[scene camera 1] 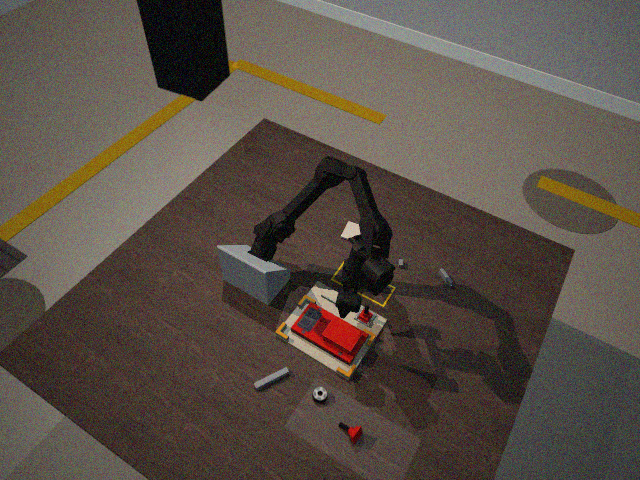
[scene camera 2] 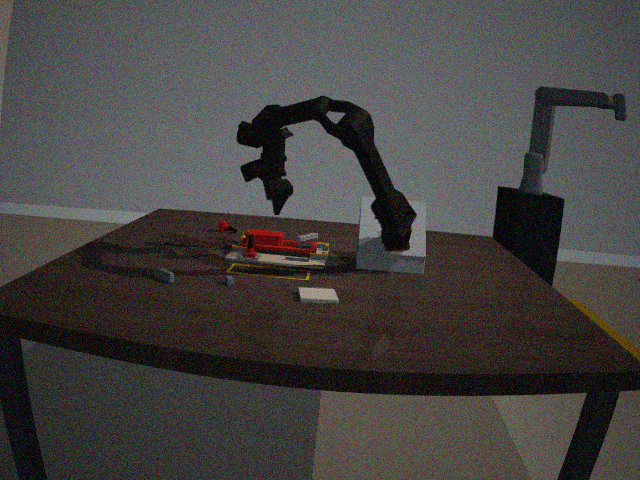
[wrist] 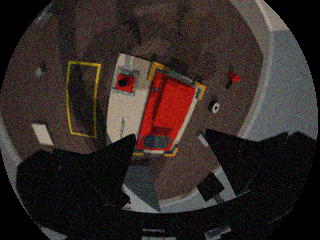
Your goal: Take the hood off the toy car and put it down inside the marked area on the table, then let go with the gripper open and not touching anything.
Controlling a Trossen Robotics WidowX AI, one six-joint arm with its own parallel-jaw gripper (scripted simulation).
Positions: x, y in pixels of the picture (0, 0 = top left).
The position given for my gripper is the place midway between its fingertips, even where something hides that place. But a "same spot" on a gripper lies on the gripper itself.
My gripper shows in scene camera 1 [344, 306], in scene camera 2 and in the wrist view. A toy car shows in scene camera 1, in scene camera 2 [288, 247] and in the wrist view. One and the same spot on the toy car: [wrist: 150, 137] is [scene camera 1: 317, 315]. One and the same spot on my gripper: [wrist: 247, 163] is [scene camera 2: 267, 179].
